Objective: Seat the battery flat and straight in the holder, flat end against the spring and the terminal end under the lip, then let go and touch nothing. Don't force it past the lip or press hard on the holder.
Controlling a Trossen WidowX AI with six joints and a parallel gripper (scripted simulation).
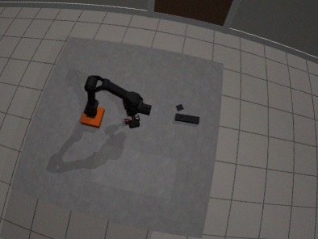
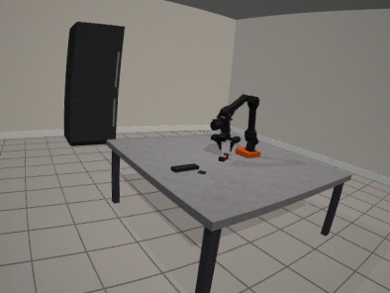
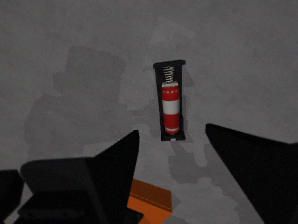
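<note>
Right now my gripper tip is 40 mm above the battery and 10 mm short of it. Also, from my gripper tip: black piece (300 mm ahead, 160 mm to the left, 60 mm below).
</note>
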